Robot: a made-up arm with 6 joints. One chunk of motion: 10 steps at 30 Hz.
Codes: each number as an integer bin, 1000 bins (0 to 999) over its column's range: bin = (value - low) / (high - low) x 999, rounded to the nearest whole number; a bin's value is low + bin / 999 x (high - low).
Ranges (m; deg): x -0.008..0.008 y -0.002..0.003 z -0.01..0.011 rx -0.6..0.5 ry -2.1..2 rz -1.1..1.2
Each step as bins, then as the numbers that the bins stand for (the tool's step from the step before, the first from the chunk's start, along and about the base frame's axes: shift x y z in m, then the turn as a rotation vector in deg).
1 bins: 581 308 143 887 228 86
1 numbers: 0.00131 -0.00046 -0.00699 0.377 -1.164 -0.902
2 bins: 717 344 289 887 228 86
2 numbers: 0.00348 -0.00028 -0.00392 0.377 -1.164 -0.902
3 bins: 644 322 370 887 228 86
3 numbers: 0.00231 -0.00039 -0.00222 0.377 -1.164 -0.902
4 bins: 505 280 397 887 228 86
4 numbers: 0.00009 -0.00060 -0.00165 0.377 -1.164 -0.902
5 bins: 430 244 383 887 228 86
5 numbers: -0.00111 -0.00078 -0.00195 0.377 -1.164 -0.902
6 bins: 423 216 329 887 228 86
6 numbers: -0.00123 -0.00092 -0.00308 0.377 -1.164 -0.902
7 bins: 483 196 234 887 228 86
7 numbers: -0.00026 -0.00102 -0.00508 0.377 -1.164 -0.902
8 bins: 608 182 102 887 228 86
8 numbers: 0.00174 -0.00109 -0.00786 0.377 -1.164 -0.902
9 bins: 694 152 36 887 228 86
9 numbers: 0.00312 -0.00124 -0.00924 0.377 -1.164 -0.902
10 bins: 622 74 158 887 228 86
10 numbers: 0.00196 -0.00163 -0.00668 0.377 -1.164 -0.902
